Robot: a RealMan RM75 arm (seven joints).
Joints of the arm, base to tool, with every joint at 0 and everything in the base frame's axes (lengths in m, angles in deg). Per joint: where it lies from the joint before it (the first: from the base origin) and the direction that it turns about. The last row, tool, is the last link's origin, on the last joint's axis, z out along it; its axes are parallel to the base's.
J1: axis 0 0 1 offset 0.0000 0.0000 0.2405
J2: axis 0 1 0 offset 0.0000 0.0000 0.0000
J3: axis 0 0 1 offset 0.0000 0.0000 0.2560
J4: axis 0 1 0 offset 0.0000 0.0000 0.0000
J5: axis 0 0 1 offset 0.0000 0.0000 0.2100
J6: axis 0 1 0 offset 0.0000 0.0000 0.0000
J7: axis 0 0 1 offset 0.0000 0.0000 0.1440
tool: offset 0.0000 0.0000 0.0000
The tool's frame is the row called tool.
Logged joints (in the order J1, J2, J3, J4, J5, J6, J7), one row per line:
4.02, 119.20, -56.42, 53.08, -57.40, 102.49, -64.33
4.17, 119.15, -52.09, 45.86, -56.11, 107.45, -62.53
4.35, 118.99, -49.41, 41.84, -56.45, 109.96, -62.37
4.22, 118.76, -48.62, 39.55, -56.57, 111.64, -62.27
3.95, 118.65, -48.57, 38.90, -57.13, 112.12, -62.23
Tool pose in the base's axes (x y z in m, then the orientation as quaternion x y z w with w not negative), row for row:
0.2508, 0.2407, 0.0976, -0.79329, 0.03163, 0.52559, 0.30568
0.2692, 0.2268, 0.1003, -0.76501, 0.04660, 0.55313, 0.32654
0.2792, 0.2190, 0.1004, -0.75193, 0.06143, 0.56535, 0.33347
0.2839, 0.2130, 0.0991, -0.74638, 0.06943, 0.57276, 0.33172
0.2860, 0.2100, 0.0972, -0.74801, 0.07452, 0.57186, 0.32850
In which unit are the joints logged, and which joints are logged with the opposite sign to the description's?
The joints are logged in degrees. Opposite sign: J4, J6, J7.
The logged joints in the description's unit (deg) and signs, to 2 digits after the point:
4.02, 119.20, -56.42, -53.08, -57.40, -102.49, 64.33
4.17, 119.15, -52.09, -45.86, -56.11, -107.45, 62.53
4.35, 118.99, -49.41, -41.84, -56.45, -109.96, 62.37
4.22, 118.76, -48.62, -39.55, -56.57, -111.64, 62.27
3.95, 118.65, -48.57, -38.90, -57.13, -112.12, 62.23

